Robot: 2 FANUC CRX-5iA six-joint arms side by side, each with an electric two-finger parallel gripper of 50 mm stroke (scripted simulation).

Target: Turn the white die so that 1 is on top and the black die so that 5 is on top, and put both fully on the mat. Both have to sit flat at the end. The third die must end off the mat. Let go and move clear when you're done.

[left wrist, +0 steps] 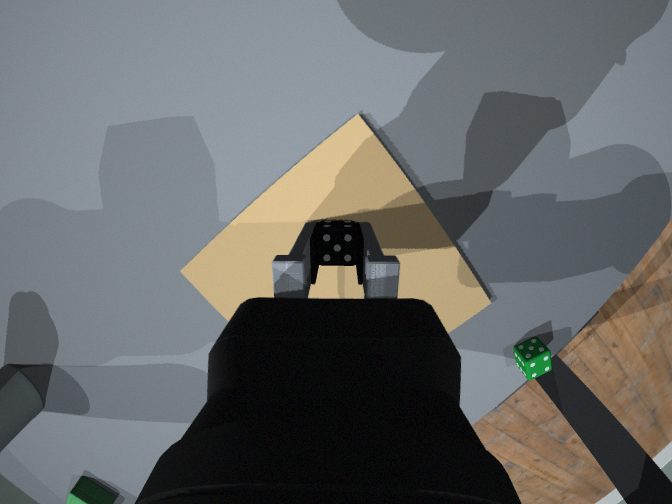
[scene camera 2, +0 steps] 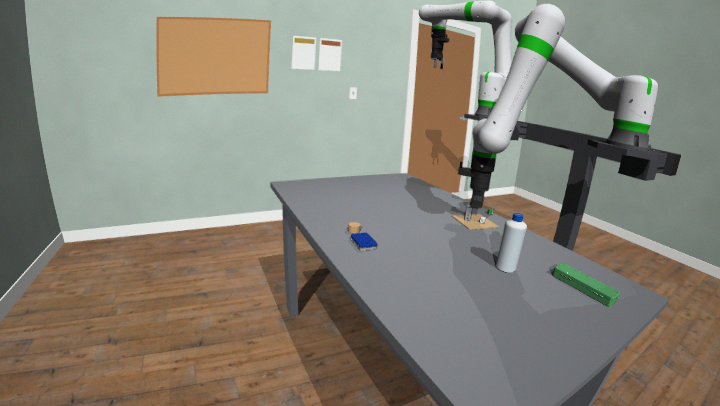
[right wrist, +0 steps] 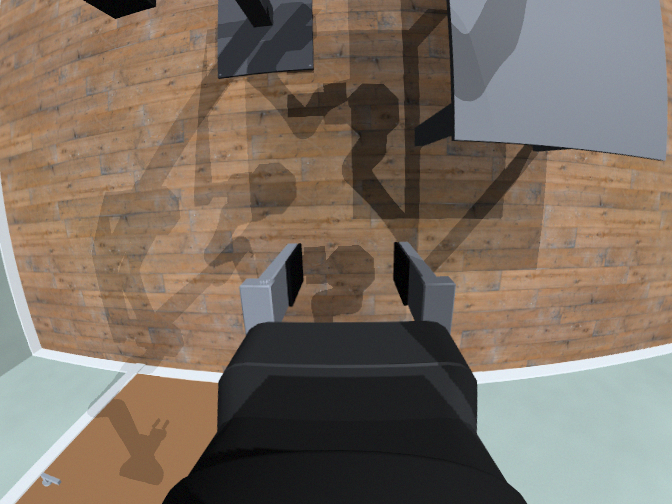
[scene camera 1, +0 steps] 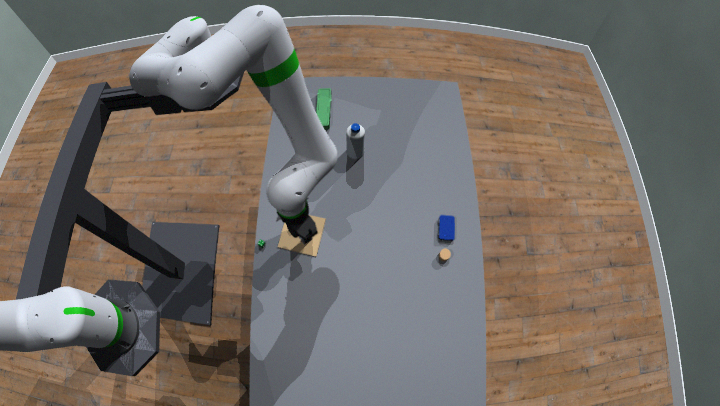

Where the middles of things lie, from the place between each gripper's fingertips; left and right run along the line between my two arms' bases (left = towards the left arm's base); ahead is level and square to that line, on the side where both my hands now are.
Scene:
Now: the black die [left wrist: 337, 240] 10 mm below my left hand. Round my left hand: white bottle [scene camera 2: 514, 232] 370 mm to the left, 110 mm ahead, 60 mm above; then tan mat [scene camera 1: 287, 241] 20 mm to the left, 20 mm below, 20 mm behind; then green die [left wrist: 533, 358] 150 mm behind, 50 mm to the right, 10 mm below.
I see my right gripper 180 mm short of the green die, 890 mm to the right of it and 670 mm above it. Also, from my right hand: black die (340 mm ahead, 940 mm to the left, 670 mm below); tan mat (310 mm ahead, 960 mm to the left, 680 mm below).

